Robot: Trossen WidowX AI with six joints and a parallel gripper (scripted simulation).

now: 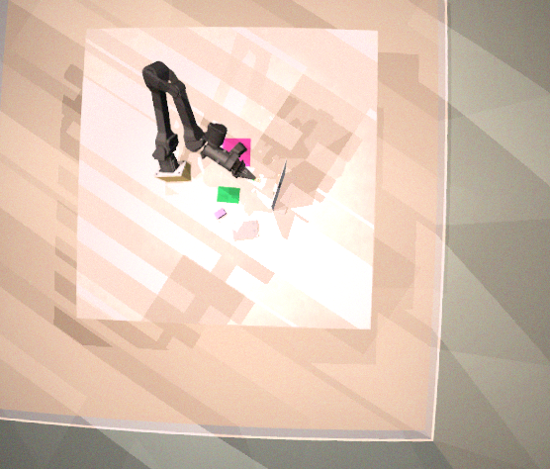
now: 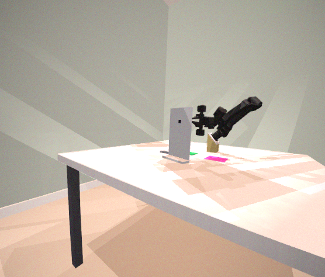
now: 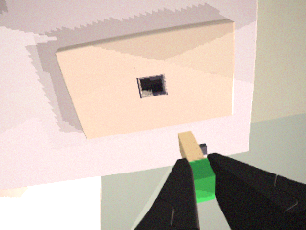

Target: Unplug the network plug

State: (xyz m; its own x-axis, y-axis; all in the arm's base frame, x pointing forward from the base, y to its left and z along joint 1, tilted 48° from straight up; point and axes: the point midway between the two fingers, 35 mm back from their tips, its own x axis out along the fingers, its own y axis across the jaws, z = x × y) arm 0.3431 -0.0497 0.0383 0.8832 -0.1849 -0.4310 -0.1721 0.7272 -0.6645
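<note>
Now: gripper tip 230 mm above the magenta square, 140 mm to the right of it and 120 mm past it. From my gripper tip the other things lie so: panel: 100 mm below, 90 mm ahead, 10 mm to the right; then network plug: right at my gripper tip.
</note>
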